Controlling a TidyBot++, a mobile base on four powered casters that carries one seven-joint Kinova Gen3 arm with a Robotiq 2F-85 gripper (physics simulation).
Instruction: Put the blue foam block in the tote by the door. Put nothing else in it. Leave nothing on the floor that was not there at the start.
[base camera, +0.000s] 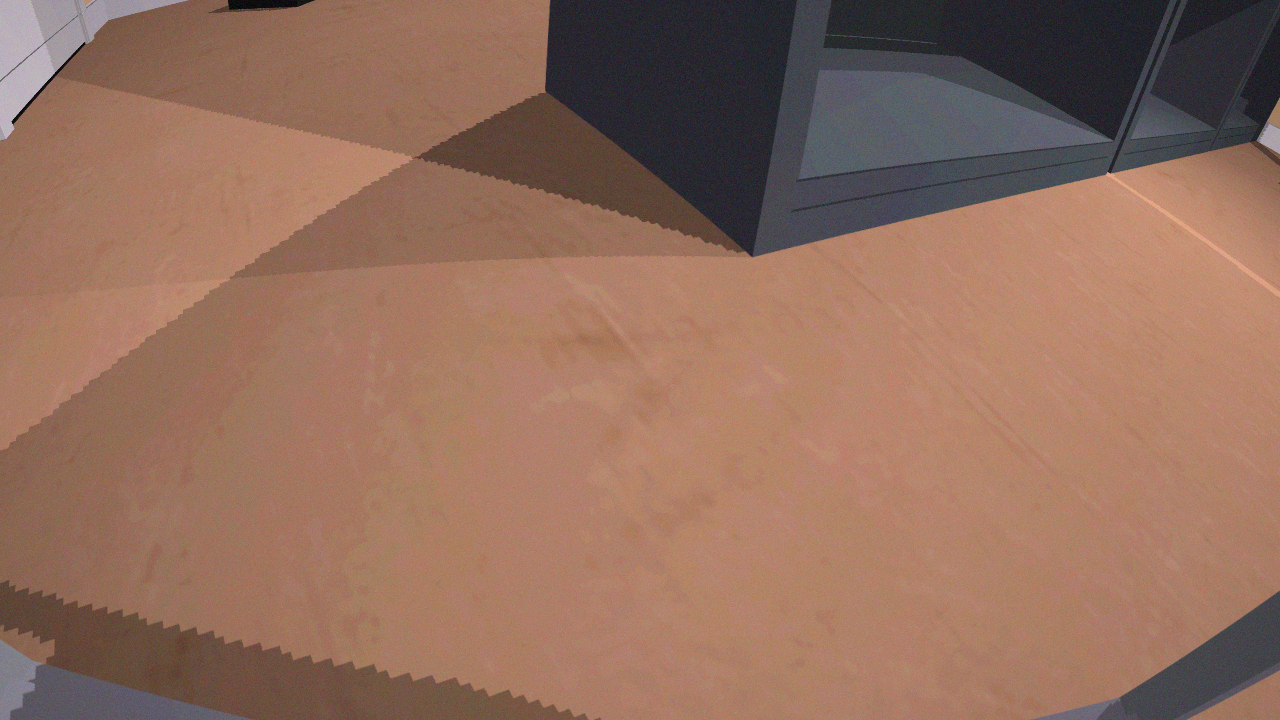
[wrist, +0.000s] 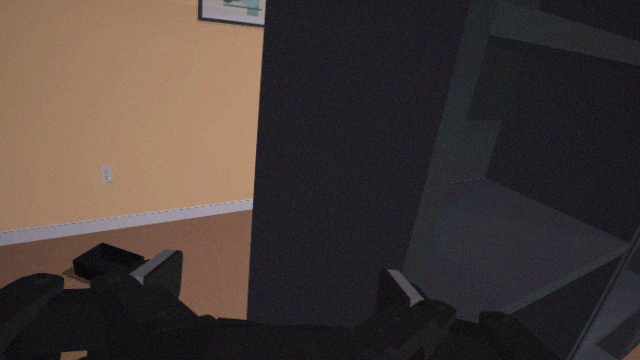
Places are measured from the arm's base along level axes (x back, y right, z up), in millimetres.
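Pixels of known places: gripper, fingertip midpoint: (wrist: 281, 282).
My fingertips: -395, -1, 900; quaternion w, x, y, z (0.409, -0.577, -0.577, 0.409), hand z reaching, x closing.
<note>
Behind a point stands the place of what it marks, as x, y, z.
My gripper (wrist: 281, 282) @(-395, -1, 900) is open, with its two fingers wide apart and nothing between them. It is in front of the dark side panel of a shelf unit in the wrist view. A black open-topped box (base camera: 268, 3) @(-1836, -974, -383) (wrist: 107, 261) @(-2035, -1038, -394) stands on the floor beyond the shelf unit, to the left. It is partly hidden behind the left finger in the wrist view and cut off by the top edge in the base view. I cannot tell whether it is the tote. The blue foam block does not show in either view.
The dark shelf unit (base camera: 662, 107) @(-755, 55, -315) (wrist: 350, 150) @(-728, 71, 858) stands close ahead and to the right, its near corner on the floor. A white panelled piece (base camera: 40, 53) @(-1340, -1354, -323) is at the far left. An orange wall (wrist: 150, 100) @(-2527, -934, 469) with an outlet (wrist: 106, 174) @(-2385, -1178, 2) and a framed picture (wrist: 240, 11) @(-2771, -447, 1043) is behind.
</note>
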